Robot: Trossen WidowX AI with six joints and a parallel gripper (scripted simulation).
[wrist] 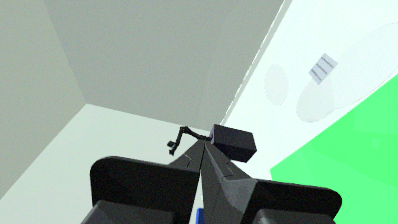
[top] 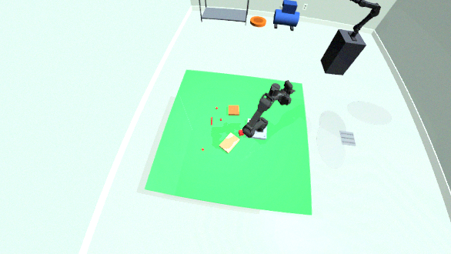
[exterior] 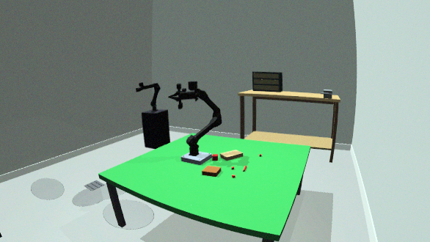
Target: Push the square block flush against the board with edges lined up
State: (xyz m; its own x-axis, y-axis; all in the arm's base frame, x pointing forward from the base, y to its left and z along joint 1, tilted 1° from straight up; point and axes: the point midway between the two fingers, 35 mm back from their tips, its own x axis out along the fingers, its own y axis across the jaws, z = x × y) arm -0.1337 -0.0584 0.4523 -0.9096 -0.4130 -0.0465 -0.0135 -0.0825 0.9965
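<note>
Now: the square block 39 cm ahead of my gripper tip, 13 cm to the right of it and 48 cm below it. Round my gripper tip: red cube 32 cm ahead, 11 cm to the left, 47 cm below; board 42 cm ahead, 21 cm to the left, 48 cm below.
</note>
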